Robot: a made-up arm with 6 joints. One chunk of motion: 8 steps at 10 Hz.
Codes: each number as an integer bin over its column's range. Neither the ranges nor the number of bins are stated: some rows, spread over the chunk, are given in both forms.
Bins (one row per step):
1: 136 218 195 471 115 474
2: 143 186 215 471 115 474
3: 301 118 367 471 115 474
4: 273 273 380 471 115 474
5: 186 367 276 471 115 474
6: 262 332 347 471 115 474
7: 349 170 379 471 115 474
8: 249 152 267 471 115 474
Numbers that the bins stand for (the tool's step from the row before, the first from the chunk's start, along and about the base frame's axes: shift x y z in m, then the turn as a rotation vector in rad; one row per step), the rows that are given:
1: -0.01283 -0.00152 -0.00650 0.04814 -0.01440 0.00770
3: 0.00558 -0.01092 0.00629 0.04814 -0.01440 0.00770
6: 0.00123 0.00919 0.00480 0.04814 -0.01440 0.00770
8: -0.00023 -0.00772 -0.00114 0.04814 -0.01440 0.00770
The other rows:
2: -0.01205 -0.00453 -0.00501 0.04814 -0.01440 0.00770
4: 0.00245 0.00364 0.00726 0.04814 -0.01440 0.00770
5: -0.00725 0.01247 -0.00048 0.04814 -0.01440 0.00770
7: 0.01093 -0.00603 0.00718 0.04814 -0.01440 0.00770

